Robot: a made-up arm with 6 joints. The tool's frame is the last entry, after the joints. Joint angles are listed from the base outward.
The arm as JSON. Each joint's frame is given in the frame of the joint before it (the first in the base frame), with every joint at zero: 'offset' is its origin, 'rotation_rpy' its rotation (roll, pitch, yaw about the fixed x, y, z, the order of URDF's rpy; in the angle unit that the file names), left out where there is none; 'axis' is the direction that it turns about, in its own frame. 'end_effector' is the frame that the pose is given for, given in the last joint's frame.
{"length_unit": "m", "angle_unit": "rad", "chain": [
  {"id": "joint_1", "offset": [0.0, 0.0, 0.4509], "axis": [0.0, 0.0, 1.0]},
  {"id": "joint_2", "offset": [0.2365, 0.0, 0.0], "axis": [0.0, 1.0, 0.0]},
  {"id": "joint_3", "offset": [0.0, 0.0, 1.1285], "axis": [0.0, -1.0, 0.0]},
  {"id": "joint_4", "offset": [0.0, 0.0, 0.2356], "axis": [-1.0, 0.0, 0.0]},
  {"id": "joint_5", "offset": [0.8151, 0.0, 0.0], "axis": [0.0, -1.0, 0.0]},
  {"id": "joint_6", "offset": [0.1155, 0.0, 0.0], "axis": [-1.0, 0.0, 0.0]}
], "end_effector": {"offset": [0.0, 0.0, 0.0]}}
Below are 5 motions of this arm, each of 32 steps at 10 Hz.
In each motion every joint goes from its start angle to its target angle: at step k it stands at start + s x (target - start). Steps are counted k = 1, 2, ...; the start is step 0. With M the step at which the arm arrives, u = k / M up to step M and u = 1 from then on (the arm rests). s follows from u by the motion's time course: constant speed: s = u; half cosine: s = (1 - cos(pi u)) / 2; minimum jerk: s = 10 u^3 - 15 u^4 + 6 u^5.
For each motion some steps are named. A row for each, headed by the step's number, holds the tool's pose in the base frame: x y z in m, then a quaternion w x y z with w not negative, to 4 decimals.
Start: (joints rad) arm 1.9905 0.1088 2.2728 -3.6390 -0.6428 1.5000
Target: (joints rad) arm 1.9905 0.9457 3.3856 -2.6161 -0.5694 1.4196
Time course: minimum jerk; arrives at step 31
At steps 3, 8, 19, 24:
3: 0.1879 -0.3413 2.1570 0.6932 -0.5733 0.0892 -0.4275
8: 0.1496 -0.2725 2.1184 0.6716 -0.5804 0.1336 -0.4408
19: -0.0562 0.0911 1.7464 0.5121 -0.6160 0.3700 -0.4705
24: -0.1178 0.1977 1.5556 0.4405 -0.6274 0.4457 -0.4622

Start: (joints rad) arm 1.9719 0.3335 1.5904 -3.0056 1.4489 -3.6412
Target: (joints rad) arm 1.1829 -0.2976 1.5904 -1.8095 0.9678 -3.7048
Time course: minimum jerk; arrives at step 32
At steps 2, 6, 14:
2: -0.2744 0.6909 2.3444 0.6081 0.0655 0.2339 0.7558
6: -0.2230 0.6499 2.3613 0.6388 0.0937 0.2111 0.7339
14: 0.0364 0.2607 2.4328 0.8101 0.2649 0.0199 0.5227

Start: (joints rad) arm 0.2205 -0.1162 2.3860 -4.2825 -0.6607 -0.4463
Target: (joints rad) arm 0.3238 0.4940 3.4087 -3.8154 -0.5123 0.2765
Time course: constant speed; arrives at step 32
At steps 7, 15, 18, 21, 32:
7: -0.6264 -0.2156 1.8231 0.3627 0.1376 -0.5202 -0.7608
15: -0.4810 -0.1858 1.7085 0.3315 0.1341 -0.4196 -0.8343
18: -0.4251 -0.1721 1.6584 0.3216 0.1345 -0.3775 -0.8579
21: -0.3689 -0.1570 1.6047 0.3128 0.1355 -0.3332 -0.8791
32: -0.1629 -0.0919 1.3778 0.2910 0.1434 -0.1555 -0.9331

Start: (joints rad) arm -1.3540 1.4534 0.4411 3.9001 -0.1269 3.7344
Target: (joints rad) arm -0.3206 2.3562 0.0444 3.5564 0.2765 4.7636
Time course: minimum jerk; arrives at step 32
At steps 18, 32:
18: 0.9389 -0.8290 -0.9847 0.5401 -0.2450 0.6599 0.4613
32: 0.5291 -0.1891 -1.1700 0.2325 -0.1816 0.5575 0.7760

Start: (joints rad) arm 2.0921 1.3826 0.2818 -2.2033 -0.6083 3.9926
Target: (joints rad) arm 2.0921 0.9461 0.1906 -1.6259 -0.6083 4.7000
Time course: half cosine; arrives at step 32
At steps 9, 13, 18, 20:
9: -1.0548 1.7221 0.1027 0.0599 0.3417 0.6085 -0.7137
13: -1.0608 1.7265 0.2226 0.1010 0.3182 0.6895 -0.6427
18: -1.0614 1.7210 0.3904 0.1540 0.2816 0.7881 -0.5252
20: -1.0591 1.7153 0.4545 0.1729 0.2666 0.8206 -0.4750

